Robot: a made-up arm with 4 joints. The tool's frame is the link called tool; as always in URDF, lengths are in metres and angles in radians. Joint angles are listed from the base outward.
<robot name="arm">
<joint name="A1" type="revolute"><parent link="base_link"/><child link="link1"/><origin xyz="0 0 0.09" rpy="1.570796 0 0"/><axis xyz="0 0 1"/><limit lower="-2.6" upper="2.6"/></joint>
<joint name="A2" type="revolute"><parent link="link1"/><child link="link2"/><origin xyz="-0.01 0.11 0.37" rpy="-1.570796 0 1.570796"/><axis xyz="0 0 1"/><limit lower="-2.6" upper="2.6"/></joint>
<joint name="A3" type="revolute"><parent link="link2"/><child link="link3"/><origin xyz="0 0.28 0.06" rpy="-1.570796 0 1.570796"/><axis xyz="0 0 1"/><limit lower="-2.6" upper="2.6"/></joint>
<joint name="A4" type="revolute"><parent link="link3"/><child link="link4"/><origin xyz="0.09 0.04 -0.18" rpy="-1.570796 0 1.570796"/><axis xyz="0 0 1"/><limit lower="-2.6" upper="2.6"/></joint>
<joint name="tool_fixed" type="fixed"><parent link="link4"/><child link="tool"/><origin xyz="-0.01 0.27 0.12" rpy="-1.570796 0 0"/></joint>
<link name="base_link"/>
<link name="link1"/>
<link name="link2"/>
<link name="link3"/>
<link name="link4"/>
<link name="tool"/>
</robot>
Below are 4 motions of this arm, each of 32 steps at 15 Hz.
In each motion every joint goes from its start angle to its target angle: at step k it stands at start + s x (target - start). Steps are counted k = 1, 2, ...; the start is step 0. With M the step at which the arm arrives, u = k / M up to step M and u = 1 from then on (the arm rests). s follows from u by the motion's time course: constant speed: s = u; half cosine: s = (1 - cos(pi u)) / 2; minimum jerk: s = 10 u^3 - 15 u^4 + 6 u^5.
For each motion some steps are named. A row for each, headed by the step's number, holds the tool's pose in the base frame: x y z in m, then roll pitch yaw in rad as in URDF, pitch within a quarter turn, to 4 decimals.
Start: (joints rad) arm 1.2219 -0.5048 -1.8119 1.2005
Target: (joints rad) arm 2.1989 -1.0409 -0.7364 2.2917
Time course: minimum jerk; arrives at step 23
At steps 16, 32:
16: -0.1269 -0.3313 -0.1519 -1.6630 0.3612 -1.5844
32: -0.0961 -0.2878 -0.1844 -1.5692 0.4050 -1.2502

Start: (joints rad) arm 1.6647 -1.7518 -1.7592 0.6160
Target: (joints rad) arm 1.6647 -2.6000 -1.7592 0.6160
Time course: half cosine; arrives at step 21
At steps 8, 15, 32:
8: -0.0837 -0.7965 0.0648 -1.3769 0.1976 -2.0523
15: 0.0871 -0.7496 0.0809 -1.3662 0.1600 -1.6328
32: 0.1447 -0.7136 0.0863 -1.3665 0.1450 -1.4739

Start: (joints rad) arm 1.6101 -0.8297 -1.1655 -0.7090
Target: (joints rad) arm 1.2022 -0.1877 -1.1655 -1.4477
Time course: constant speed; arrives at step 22
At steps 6, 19, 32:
6: -0.6862 -0.1924 0.1946 -1.1735 -0.2227 1.2582
19: -0.4507 0.0865 0.3160 -1.0289 0.1897 0.4890
32: -0.3745 0.1288 0.3188 -1.0561 0.3032 0.3154

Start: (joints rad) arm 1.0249 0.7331 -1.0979 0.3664
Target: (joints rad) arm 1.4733 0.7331 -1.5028 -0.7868
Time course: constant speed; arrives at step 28
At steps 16, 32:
16: -0.1816 0.2063 0.1285 -1.3532 0.0194 0.5213
32: -0.0572 0.2555 0.0706 -1.5178 0.0494 0.0497

